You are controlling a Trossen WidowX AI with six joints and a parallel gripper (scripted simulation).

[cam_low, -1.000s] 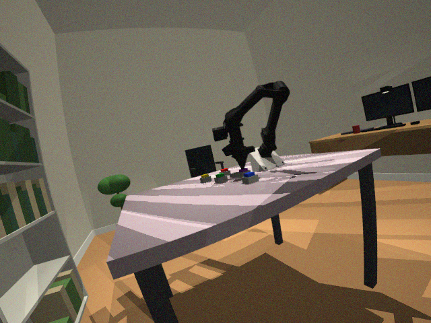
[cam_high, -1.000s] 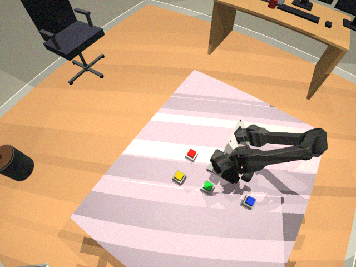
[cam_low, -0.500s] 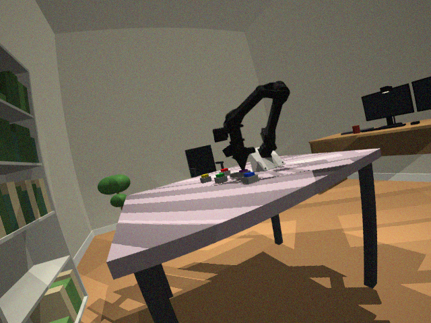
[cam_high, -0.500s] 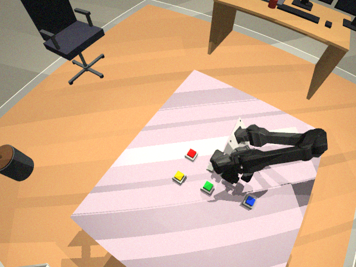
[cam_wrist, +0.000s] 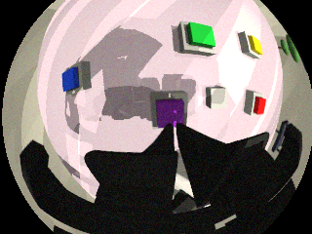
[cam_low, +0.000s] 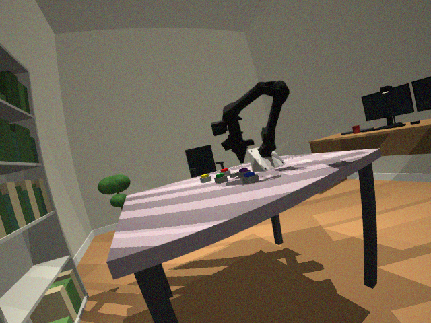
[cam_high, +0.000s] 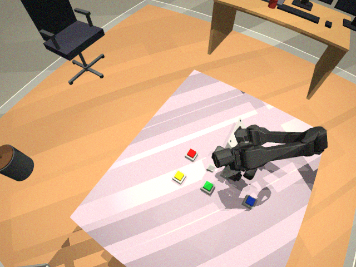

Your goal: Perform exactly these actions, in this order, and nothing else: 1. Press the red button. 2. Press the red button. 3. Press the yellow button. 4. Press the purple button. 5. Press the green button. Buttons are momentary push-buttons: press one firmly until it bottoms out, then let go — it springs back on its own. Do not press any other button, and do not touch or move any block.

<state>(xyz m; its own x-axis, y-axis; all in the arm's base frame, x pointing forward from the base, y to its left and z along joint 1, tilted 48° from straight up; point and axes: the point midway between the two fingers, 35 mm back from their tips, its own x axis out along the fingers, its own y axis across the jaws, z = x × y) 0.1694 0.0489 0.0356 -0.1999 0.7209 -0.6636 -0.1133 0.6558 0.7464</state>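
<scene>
The purple button lies 30 mm below my gripper tip. Round my gripper tip: blue button (150 mm to the left, 50 mm ahead, 30 mm below); then green button (110 mm ahead, 30 mm to the right, 30 mm below); then small grey block (80 mm to the right, 60 mm below, 30 mm ahead).
</scene>
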